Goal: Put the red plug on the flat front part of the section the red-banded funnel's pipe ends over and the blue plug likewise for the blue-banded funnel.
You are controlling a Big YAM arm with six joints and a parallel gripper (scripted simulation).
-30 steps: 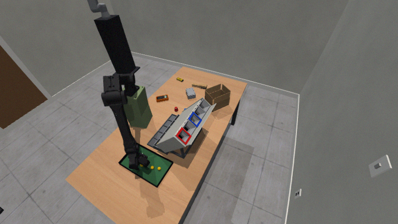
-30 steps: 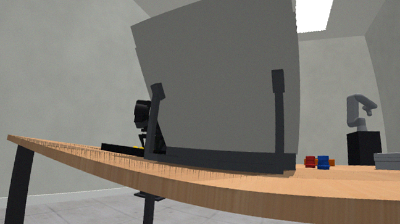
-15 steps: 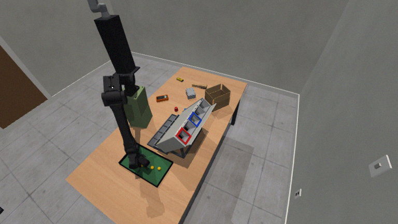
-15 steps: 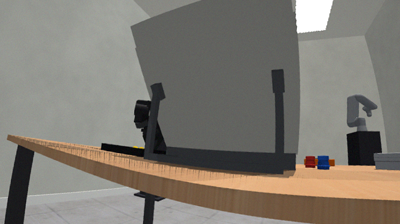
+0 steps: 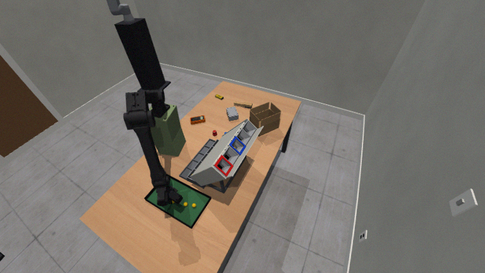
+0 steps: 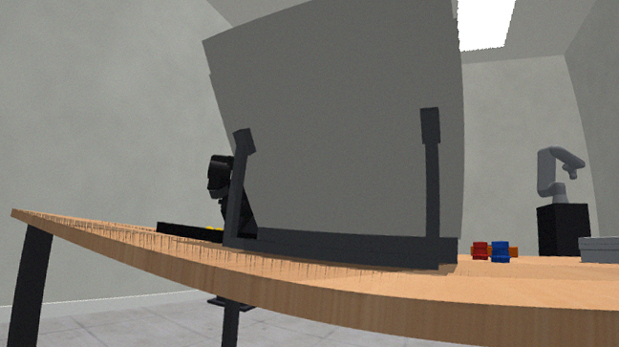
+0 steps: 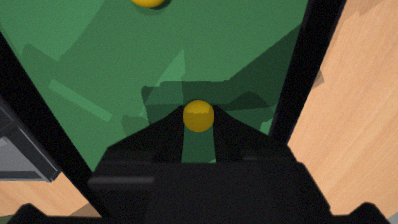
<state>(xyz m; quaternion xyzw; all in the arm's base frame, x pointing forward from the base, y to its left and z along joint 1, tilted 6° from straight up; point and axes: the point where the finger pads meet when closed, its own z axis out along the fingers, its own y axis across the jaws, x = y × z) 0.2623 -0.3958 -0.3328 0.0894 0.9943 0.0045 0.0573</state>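
Now: the green marble tray 3 cm to the left of my hand, 2 cm ahead of it and 1 cm below it. From my hand the other things lie so: grey cover 33 cm to the left, 19 cm ahead, 19 cm above; then cardboard box 83 cm to the left, 38 cm ahead, 5 cm above; then grey case 89 cm to the left, 8 cm ahead, 1 cm above.
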